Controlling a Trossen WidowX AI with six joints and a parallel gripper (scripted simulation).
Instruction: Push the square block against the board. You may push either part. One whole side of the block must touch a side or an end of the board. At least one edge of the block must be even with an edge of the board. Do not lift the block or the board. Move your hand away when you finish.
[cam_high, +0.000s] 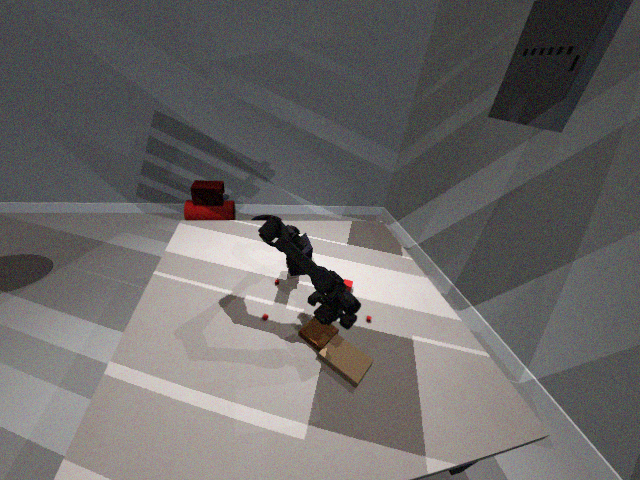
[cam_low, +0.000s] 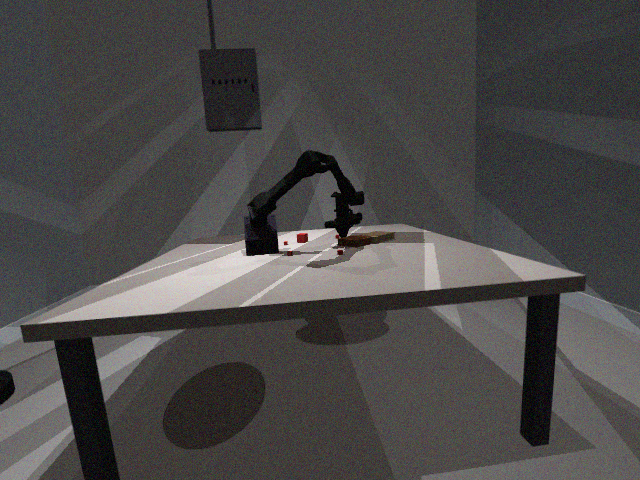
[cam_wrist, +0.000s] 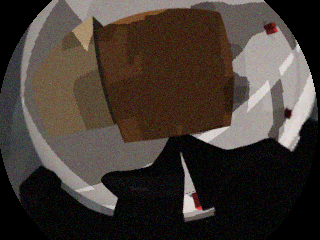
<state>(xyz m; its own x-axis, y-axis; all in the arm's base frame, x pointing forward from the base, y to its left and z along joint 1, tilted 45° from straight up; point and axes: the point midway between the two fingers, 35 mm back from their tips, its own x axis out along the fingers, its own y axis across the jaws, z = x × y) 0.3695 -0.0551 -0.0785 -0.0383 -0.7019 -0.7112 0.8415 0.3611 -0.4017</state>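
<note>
Right now my gripper tip is 5 cm to the left of the square block, 3 cm short of it and 1 cm below it. The rest, counted from my gripper tip: board: 15 cm ahead, 1 cm above; red cube: 16 cm behind, 15 cm to the left, 1 cm above.
</note>
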